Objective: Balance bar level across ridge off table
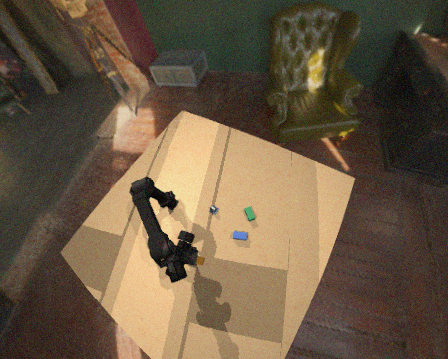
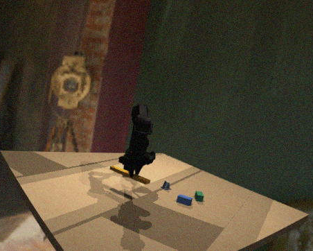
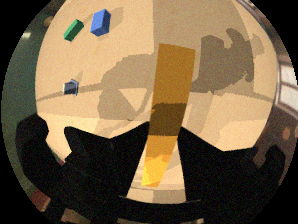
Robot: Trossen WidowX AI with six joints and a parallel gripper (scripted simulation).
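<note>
The orange bar lies 30 mm behind my gripper tip and 10 mm to the right of it. From my gripper tip the other things lie so: green block 330 mm to the left, 140 mm ahead, 80 mm below; blue block 210 mm to the left, 150 mm ahead, 80 mm below.
</note>
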